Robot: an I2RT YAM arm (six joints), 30 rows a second.
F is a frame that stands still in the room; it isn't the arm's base.
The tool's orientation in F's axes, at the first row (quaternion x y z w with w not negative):
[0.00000 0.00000 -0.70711 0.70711]
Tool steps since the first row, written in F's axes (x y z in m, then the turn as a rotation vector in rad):
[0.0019 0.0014 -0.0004 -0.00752 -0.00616 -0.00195]
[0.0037 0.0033 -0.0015 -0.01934 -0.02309 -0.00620]
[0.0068 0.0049 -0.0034 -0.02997 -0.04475 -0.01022]
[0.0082 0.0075 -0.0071 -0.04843 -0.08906 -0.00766]
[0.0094 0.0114 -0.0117 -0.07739 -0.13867 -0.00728]
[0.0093 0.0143 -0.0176 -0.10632 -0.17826 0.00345]
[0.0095 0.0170 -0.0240 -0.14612 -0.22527 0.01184]
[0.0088 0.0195 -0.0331 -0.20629 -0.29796 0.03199]
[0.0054 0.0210 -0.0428 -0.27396 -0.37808 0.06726]
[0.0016 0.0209 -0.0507 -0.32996 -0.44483 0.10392]
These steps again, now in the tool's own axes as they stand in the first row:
[-0.0014 0.0019 -0.0004 0.00616 -0.00752 -0.00195]
[-0.0033 0.0037 -0.0015 0.02309 -0.01934 -0.00620]
[-0.0049 0.0068 -0.0034 0.04475 -0.02997 -0.01022]
[-0.0075 0.0082 -0.0071 0.08906 -0.04843 -0.00766]
[-0.0114 0.0094 -0.0117 0.13867 -0.07739 -0.00728]
[-0.0143 0.0093 -0.0176 0.17826 -0.10632 0.00345]
[-0.0170 0.0095 -0.0240 0.22527 -0.14612 0.01184]
[-0.0195 0.0088 -0.0331 0.29796 -0.20629 0.03199]
[-0.0210 0.0054 -0.0428 0.37808 -0.27396 0.06726]
[-0.0209 0.0016 -0.0507 0.44483 -0.32996 0.10392]

